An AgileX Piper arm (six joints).
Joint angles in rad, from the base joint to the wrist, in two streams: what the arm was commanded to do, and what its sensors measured. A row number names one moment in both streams.
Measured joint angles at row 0:
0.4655, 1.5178, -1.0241, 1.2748, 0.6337, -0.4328
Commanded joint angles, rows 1 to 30:
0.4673, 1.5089, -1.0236, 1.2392, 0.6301, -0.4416
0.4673, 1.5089, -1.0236, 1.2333, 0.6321, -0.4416
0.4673, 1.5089, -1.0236, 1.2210, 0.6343, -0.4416
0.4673, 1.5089, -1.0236, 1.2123, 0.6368, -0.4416
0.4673, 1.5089, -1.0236, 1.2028, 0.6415, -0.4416
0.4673, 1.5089, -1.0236, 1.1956, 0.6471, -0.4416
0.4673, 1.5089, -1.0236, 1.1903, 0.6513, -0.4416
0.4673, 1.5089, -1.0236, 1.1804, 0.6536, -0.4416
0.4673, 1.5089, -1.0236, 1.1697, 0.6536, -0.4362
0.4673, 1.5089, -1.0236, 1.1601, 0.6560, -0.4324
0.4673, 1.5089, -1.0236, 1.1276, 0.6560, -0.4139
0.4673, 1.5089, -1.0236, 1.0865, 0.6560, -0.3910
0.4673, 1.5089, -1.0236, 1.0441, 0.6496, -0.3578
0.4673, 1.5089, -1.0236, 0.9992, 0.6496, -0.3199
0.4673, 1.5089, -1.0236, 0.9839, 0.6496, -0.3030
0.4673, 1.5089, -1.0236, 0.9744, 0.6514, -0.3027
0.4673, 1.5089, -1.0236, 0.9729, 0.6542, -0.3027
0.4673, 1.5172, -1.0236, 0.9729, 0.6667, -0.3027
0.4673, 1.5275, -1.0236, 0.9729, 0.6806, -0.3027
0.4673, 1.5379, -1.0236, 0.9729, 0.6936, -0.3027
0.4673, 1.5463, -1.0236, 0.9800, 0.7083, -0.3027
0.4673, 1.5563, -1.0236, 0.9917, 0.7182, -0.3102
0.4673, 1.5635, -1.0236, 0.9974, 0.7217, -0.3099
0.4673, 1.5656, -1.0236, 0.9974, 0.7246, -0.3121
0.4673, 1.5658, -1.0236, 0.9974, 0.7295, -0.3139
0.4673, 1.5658, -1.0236, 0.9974, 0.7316, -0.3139
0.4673, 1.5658, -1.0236, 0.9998, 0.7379, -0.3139
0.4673, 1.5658, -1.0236, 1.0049, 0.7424, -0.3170
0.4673, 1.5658, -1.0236, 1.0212, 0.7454, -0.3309
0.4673, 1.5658, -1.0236, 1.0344, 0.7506, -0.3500
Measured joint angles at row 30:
0.4655, 1.5683, -1.0241, 0.9882, 0.7312, -0.3061
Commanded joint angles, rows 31 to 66:
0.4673, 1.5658, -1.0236, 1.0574, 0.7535, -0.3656
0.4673, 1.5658, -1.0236, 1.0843, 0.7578, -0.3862
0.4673, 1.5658, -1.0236, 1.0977, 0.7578, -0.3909
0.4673, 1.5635, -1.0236, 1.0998, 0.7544, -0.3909
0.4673, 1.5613, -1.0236, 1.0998, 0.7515, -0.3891
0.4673, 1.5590, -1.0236, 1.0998, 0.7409, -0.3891
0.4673, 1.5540, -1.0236, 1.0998, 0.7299, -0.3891
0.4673, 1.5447, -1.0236, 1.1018, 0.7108, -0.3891
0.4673, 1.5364, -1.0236, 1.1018, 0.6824, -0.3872
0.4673, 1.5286, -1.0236, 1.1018, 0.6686, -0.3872
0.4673, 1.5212, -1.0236, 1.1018, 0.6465, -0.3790
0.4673, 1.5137, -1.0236, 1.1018, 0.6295, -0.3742
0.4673, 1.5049, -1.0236, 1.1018, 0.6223, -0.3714
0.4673, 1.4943, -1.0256, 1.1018, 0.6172, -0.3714
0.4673, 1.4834, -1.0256, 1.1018, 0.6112, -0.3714
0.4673, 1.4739, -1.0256, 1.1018, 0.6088, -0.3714
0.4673, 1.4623, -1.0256, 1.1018, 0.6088, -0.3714
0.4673, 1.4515, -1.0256, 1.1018, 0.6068, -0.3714
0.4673, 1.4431, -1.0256, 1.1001, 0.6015, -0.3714
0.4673, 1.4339, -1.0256, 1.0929, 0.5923, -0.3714
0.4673, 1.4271, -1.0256, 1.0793, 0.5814, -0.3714
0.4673, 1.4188, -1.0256, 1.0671, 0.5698, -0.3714
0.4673, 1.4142, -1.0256, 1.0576, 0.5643, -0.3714
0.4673, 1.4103, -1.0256, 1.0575, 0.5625, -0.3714
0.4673, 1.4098, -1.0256, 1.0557, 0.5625, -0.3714
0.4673, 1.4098, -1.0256, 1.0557, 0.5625, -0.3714
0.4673, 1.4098, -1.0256, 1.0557, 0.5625, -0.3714
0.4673, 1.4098, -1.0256, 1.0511, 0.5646, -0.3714
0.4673, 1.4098, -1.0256, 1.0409, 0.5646, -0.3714
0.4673, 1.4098, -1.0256, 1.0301, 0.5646, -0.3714
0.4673, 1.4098, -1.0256, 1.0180, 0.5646, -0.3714
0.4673, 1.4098, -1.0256, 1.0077, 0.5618, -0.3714
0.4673, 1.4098, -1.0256, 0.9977, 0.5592, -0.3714
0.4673, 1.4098, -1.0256, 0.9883, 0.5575, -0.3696
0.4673, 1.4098, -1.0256, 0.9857, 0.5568, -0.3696
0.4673, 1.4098, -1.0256, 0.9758, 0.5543, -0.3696
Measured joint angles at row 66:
0.4655, 1.4198, -1.0241, 1.0110, 0.5650, -0.3681
